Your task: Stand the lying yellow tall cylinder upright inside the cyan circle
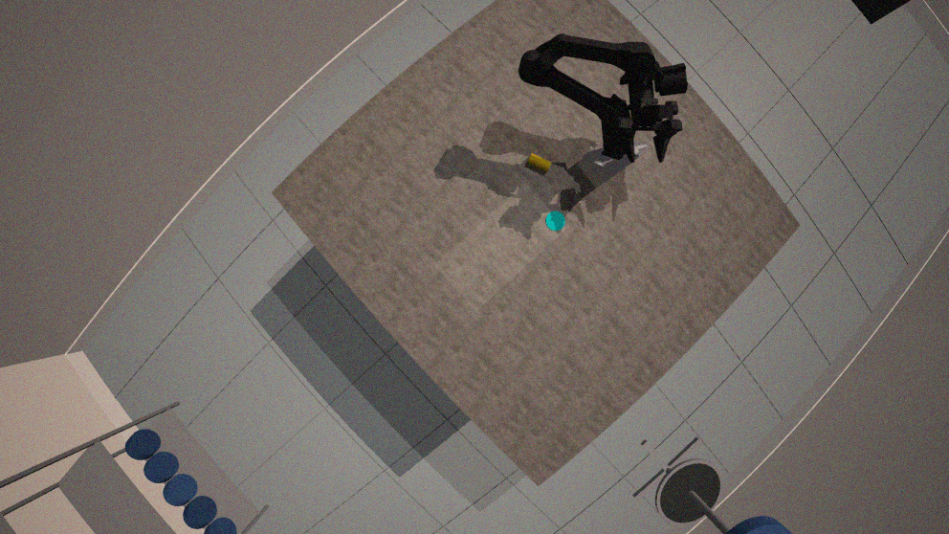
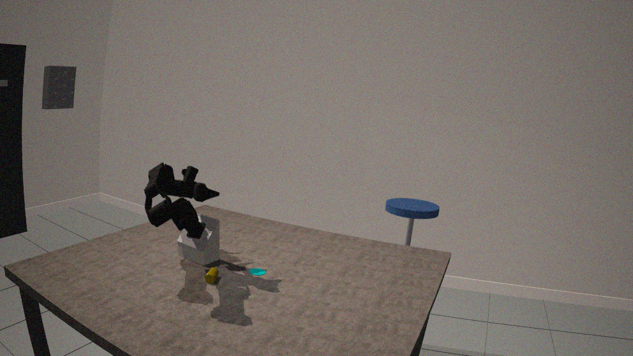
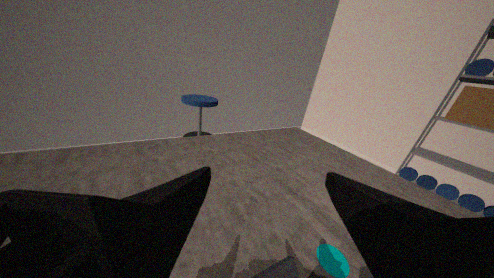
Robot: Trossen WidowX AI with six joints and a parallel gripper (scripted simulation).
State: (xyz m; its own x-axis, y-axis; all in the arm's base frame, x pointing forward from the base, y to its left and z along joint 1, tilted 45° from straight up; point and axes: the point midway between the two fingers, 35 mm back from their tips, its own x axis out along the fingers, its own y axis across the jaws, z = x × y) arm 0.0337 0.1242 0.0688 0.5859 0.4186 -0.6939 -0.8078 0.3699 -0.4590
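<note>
The yellow tall cylinder lies 22 cm below my gripper tip, 20 cm to the right of it and 12 cm ahead of it. The rest, counted from my gripper tip: cyan circle: 24 cm below, 20 cm ahead, 3 cm to the right.
</note>
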